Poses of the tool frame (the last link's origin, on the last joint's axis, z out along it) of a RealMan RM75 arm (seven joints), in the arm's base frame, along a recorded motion.
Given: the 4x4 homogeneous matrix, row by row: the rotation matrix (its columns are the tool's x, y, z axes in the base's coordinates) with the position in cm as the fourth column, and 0 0 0 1 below. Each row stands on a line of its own.
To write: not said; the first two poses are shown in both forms.
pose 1, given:
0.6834, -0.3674, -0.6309, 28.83
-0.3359, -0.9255, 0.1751, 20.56
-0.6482, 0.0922, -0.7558, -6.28
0, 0, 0, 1
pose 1, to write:
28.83, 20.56, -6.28
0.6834, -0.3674, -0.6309
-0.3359, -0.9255, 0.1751
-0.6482, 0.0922, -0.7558

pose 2, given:
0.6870, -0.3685, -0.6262, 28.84
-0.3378, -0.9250, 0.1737, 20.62
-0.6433, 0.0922, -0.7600, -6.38
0, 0, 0, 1
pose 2, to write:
28.84, 20.62, -6.38
0.6870, -0.3685, -0.6262
-0.3378, -0.9250, 0.1737
-0.6433, 0.0922, -0.7600

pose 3, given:
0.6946, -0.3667, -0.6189, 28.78
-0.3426, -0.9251, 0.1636, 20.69
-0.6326, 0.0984, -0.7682, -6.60
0, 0, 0, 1
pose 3, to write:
28.78, 20.69, -6.60
0.6946, -0.3667, -0.6189
-0.3426, -0.9251, 0.1636
-0.6326, 0.0984, -0.7682

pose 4, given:
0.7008, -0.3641, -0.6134, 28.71
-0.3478, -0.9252, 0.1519, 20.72
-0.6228, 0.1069, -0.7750, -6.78
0, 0, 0, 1
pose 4, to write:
28.71, 20.72, -6.78
0.7008, -0.3641, -0.6134
-0.3478, -0.9252, 0.1519
-0.6228, 0.1069, -0.7750

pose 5, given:
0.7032, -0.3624, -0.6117, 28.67
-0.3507, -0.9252, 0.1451, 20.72
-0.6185, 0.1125, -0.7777, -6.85
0, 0, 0, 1
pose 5, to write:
28.67, 20.72, -6.85
0.7032, -0.3624, -0.6117
-0.3507, -0.9252, 0.1451
-0.6185, 0.1125, -0.7777

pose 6, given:
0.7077, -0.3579, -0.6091, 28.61
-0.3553, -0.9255, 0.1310, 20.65
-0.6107, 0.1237, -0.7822, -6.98
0, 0, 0, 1
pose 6, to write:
28.61, 20.65, -6.98
0.7077, -0.3579, -0.6091
-0.3553, -0.9255, 0.1310
-0.6107, 0.1237, -0.7822

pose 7, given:
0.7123, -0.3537, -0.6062, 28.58
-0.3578, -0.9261, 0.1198, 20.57
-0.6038, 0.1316, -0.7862, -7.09
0, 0, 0, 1
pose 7, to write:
28.58, 20.57, -7.09
0.7123, -0.3537, -0.6062
-0.3578, -0.9261, 0.1198
-0.6038, 0.1316, -0.7862

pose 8, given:
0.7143, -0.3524, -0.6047, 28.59
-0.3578, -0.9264, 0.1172, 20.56
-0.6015, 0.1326, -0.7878, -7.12
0, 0, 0, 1
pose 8, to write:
28.59, 20.56, -7.12
0.7143, -0.3524, -0.6047
-0.3578, -0.9264, 0.1172
-0.6015, 0.1326, -0.7878

